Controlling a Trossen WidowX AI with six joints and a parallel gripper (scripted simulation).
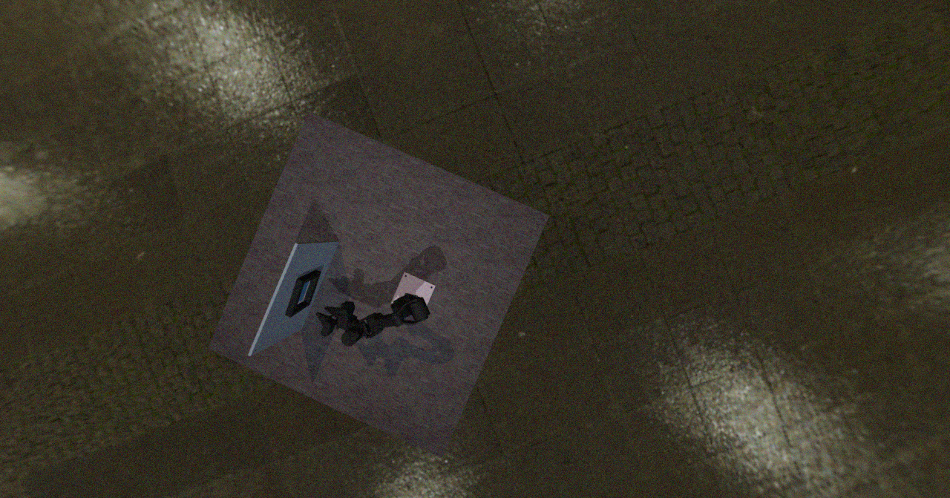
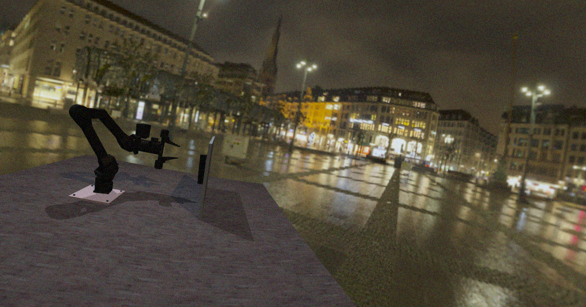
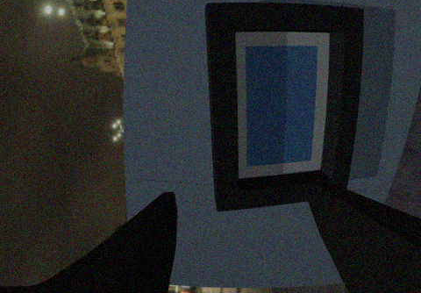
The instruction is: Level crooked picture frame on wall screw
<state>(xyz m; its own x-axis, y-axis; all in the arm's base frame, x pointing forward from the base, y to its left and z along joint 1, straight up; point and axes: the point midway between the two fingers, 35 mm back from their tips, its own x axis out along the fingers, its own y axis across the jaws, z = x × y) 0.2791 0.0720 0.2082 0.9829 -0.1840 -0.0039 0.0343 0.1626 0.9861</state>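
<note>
The picture frame is 13 cm ahead of my gripper tip, 5 cm below it and 3 cm to the right of it. From my gripper tip the other things lie so: wall panel 14 cm ahead, 6 cm below, 3 cm to the right.
</note>
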